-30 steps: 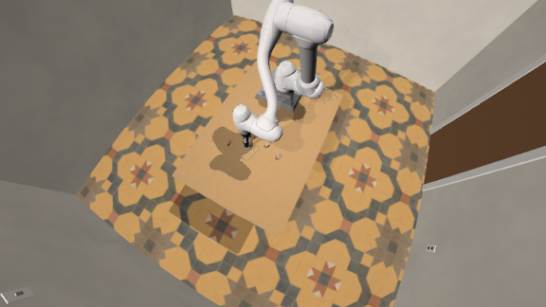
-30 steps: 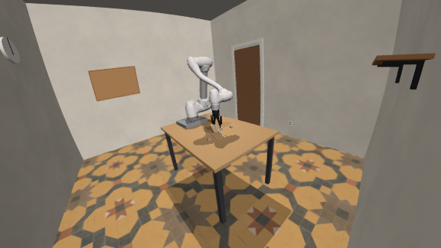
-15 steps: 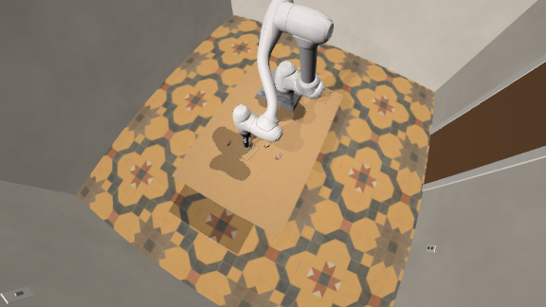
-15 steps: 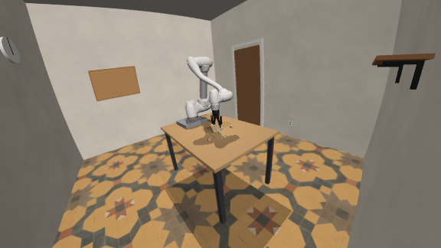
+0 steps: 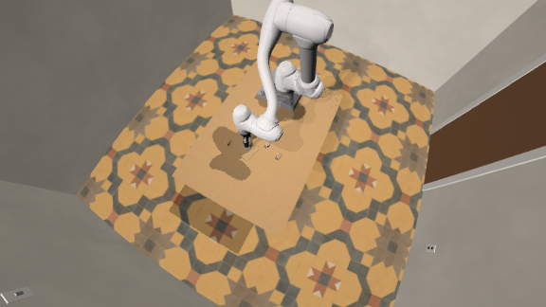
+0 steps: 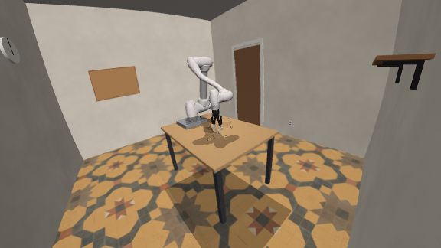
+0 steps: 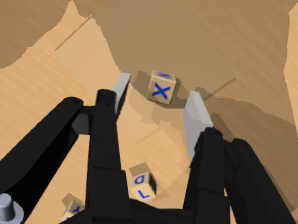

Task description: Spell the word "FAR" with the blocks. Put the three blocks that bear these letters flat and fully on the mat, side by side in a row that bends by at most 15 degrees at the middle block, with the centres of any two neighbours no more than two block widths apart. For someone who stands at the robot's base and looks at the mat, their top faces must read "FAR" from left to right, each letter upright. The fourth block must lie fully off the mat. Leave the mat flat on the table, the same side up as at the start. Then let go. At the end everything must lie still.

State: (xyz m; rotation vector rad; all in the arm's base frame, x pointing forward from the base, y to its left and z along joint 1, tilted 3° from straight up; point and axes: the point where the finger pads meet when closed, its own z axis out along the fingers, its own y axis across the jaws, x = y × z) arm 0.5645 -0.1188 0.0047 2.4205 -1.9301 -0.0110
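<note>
Now: hand 7 cm above the tan mat, 2 cm short of it and 1 cm to the left of it. The rest, counted from my hand: R block 17 cm to the right, 6 cm below, 3 cm ahead.
</note>
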